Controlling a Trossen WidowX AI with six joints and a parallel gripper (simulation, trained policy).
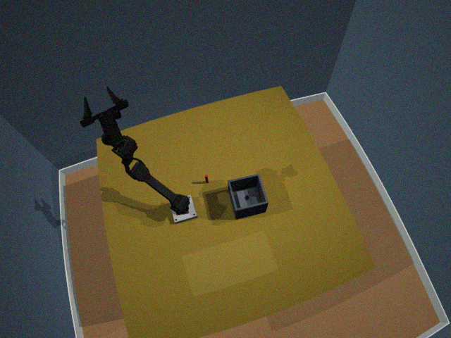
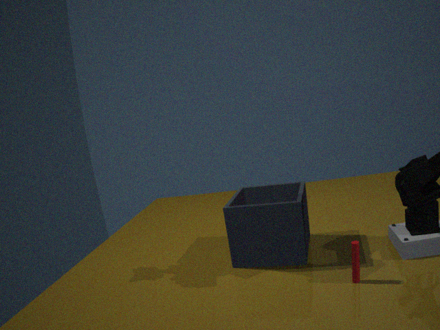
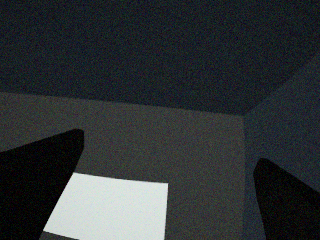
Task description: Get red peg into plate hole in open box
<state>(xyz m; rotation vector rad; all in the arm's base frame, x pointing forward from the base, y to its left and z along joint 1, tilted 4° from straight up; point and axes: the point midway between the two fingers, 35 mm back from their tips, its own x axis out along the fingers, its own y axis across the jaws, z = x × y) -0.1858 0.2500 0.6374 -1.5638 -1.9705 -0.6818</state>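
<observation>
My gripper tip is now 68 cm above the red peg, 33 cm short of it and 9 cm to the left of it. The rest, counted from my gripper tip: grey plate (67 cm below, 52 cm ahead, 25 cm to the right).
</observation>
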